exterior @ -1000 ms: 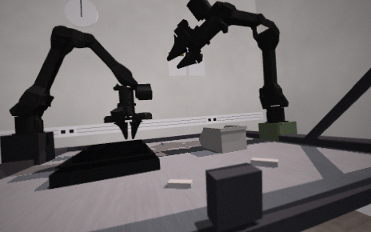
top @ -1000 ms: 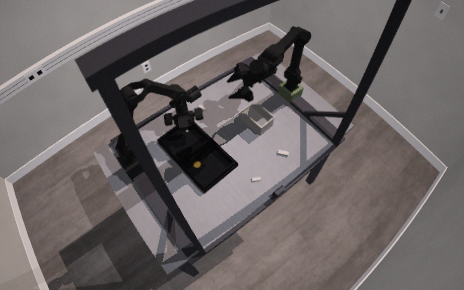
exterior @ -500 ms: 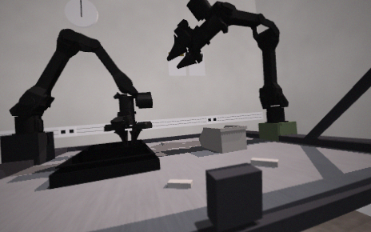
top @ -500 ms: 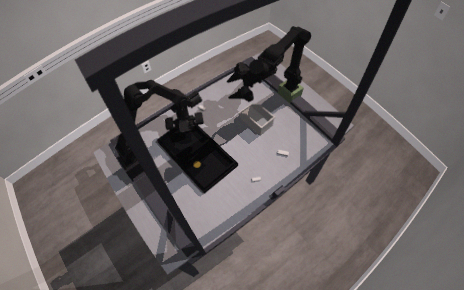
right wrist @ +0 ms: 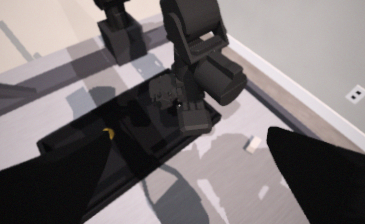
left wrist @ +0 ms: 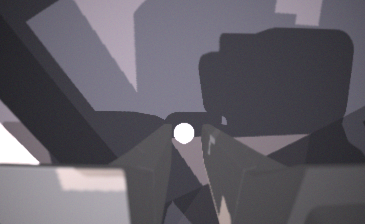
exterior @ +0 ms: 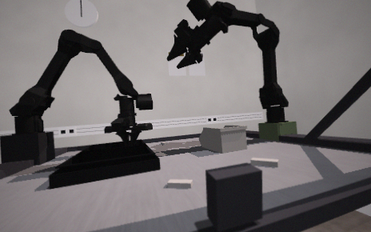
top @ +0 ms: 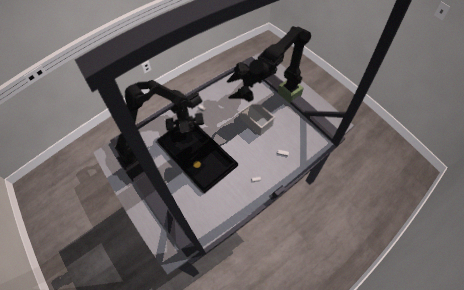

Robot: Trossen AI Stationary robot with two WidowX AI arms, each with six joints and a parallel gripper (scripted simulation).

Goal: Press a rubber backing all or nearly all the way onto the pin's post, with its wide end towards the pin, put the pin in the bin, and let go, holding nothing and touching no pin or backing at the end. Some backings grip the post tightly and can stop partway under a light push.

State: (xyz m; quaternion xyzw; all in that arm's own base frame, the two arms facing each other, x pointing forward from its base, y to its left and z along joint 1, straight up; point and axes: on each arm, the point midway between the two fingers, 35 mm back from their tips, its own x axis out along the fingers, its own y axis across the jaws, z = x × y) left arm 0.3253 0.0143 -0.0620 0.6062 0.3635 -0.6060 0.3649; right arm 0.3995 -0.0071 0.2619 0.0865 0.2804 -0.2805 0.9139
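The pin lies 20 cm behind my left hand, 4 cm to the left of it and 3 cm below it. Round my left hand: light grey bin (34 cm to the right, 12 cm behind); rubber backing (3 cm below); black tray (14 cm behind, 2 cm to the left, 2 cm below).
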